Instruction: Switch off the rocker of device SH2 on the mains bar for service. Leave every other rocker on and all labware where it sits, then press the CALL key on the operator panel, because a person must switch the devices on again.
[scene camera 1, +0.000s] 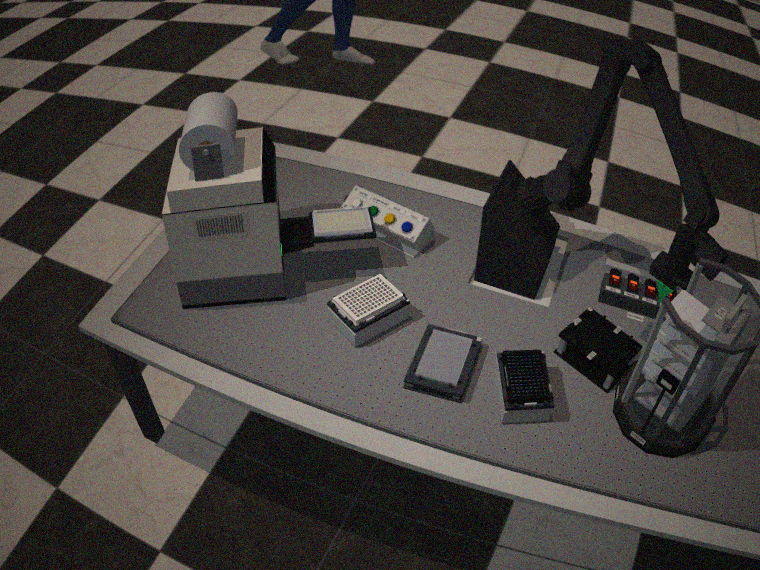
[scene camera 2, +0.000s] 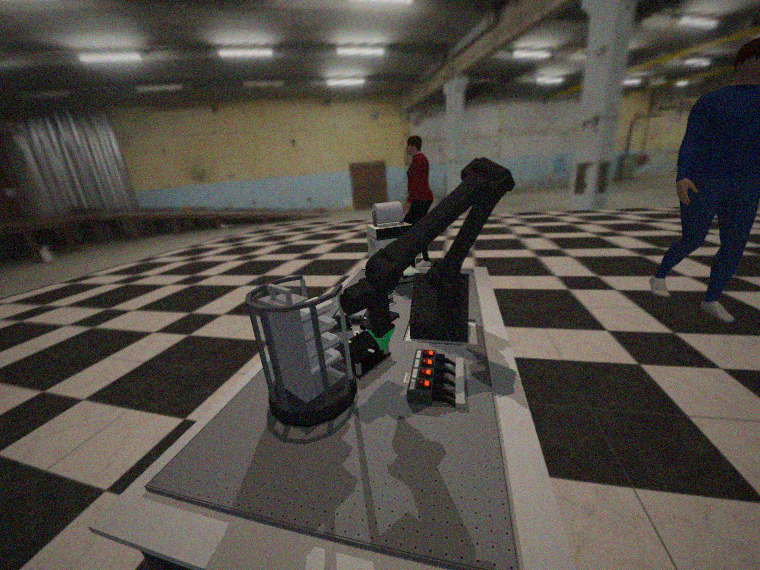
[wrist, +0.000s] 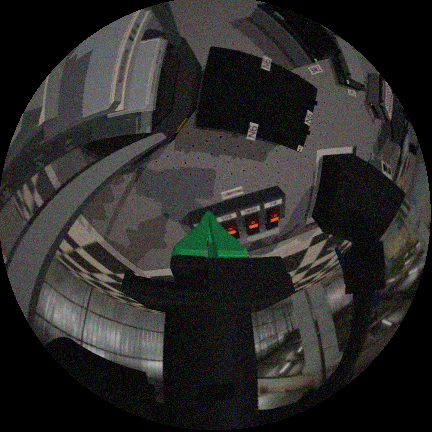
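Where they show: gripper, fingertip midpoint: (scene camera 1: 660, 301) (scene camera 2: 383, 349) (wrist: 207, 215); arm's base, link origin: (scene camera 1: 523, 201) (scene camera 2: 448, 292) (wrist: 364, 226).
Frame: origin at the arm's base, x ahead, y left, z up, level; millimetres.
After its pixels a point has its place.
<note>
The mains bar (scene camera 1: 627, 300) @(x 70, y 322, z -118 mm) (scene camera 2: 419, 398) @(x 23, y 455, z -130 mm) (wrist: 260, 200) @(x 72, y 304, z -114 mm) lies beside the arm's base. Four rockers glow orange-red in scene camera 2, where the end rocker (scene camera 2: 423, 382) @(x 17, y 425, z -100 mm) nearest that camera is lit too. In the wrist view three lit rockers show, among them the middle one (wrist: 253, 223) @(x 27, y 324, z -99 mm); the bar's left end is hidden behind the fingers. My gripper (scene camera 1: 664, 288) @(x 136, y 398, z -28 mm) (scene camera 2: 381, 339) @(x 136, y 398, z -28 mm) (wrist: 207, 215) @(x 136, y 398, z -28 mm), with green fingertips, is shut and empty. It hangs above and to the side of the bar, apart from it in scene camera 2. The operator panel (scene camera 1: 419, 244) @(x 134, y -204, z -123 mm) has white, green, yellow and blue keys; its lettering is too small to read.
A round plate carousel (scene camera 1: 669, 446) @(x 450, y 519, z -113 mm) (scene camera 2: 306, 414) @(x 279, y 603, z -110 mm) stands close beside the gripper. A black N6 block (scene camera 1: 598, 346) @(x 278, y 289, z -90 mm) (wrist: 255, 95) @(x 258, y 307, z -90 mm) lies near the bar. A black rack (scene camera 1: 526, 377) @(x 435, y 170, z -81 mm), a grey plate (scene camera 1: 446, 355) @(x 426, y -5, z -115 mm) and a white well plate (scene camera 1: 370, 298) @(x 385, y -200, z -82 mm) sit further left. A boxy machine (scene camera 1: 227, 251) @(x 487, y -489, z 7 mm) stands far left.
</note>
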